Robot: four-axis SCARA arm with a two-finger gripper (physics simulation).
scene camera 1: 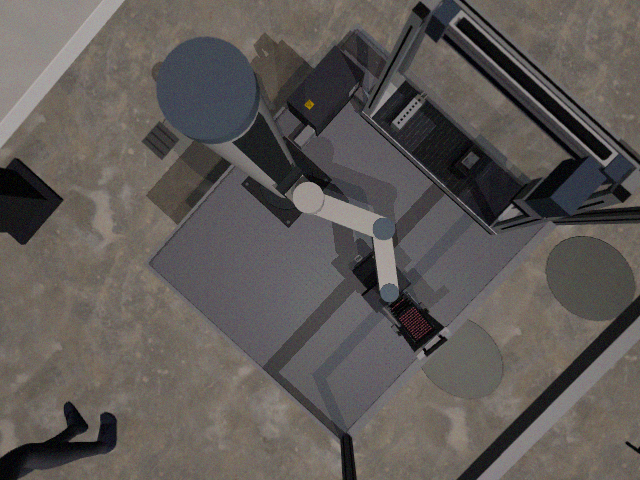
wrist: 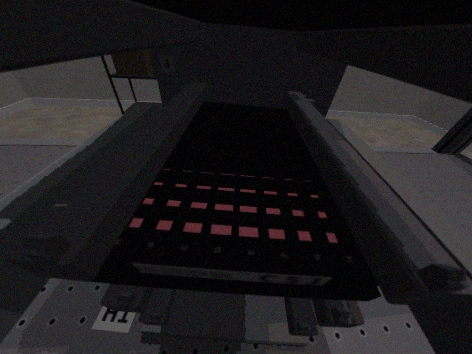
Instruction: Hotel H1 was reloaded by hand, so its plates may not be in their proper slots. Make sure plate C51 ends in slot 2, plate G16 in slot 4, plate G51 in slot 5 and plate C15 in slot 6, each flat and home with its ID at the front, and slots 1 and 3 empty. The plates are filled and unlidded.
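Frame: origin at the arm's base, x ahead, y right, z down, level; metres.
Where they show: gripper, between the fingertips: (wrist: 240,126).
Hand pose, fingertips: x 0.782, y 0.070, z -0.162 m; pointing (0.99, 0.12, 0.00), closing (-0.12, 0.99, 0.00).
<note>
Each offset is from my fingertips to the centre of the thing. "spot": to the spot under its first point. Level surfaces: height alone.
My gripper (scene camera 1: 403,310) (wrist: 240,126) is shut on plate C51 {dz +0.006, dx -0.022, dy -0.003 m} (wrist: 225,215), a black plate with pink-red wells. The plate is level, low inside hotel H1 {spot: dz -0.157, dx +0.035, dy +0.052 m} (scene camera 1: 419,347), above a pair of dark ledges in the wrist view. Its front strip faces the camera, but its ID is too dark to read. The white H1 label {spot: dz +0.149, dx -0.071, dy -0.103 m} (wrist: 117,319) shows below on the left. In the scene view a filled plate {dz -0.128, dx -0.023, dy +0.000 m} (scene camera 1: 415,322) lies at the top of the hotel; its ID cannot be read. G16 and G51 are hidden, and exact slot seating cannot be told.
Hotel H1 stands near the front-right edge of the grey table {dz +0.149 m} (scene camera 1: 242,289). A dark block {dz +0.115, dx -0.194, dy -0.022 m} (scene camera 1: 366,272) lies beside the arm's end. A large framed enclosure (scene camera 1: 496,229) stands at the upper right. A dark box with a yellow label {spot: dz +0.035, dx -0.890, dy -0.487 m} (scene camera 1: 330,85) is near the arm's column (scene camera 1: 206,87).
</note>
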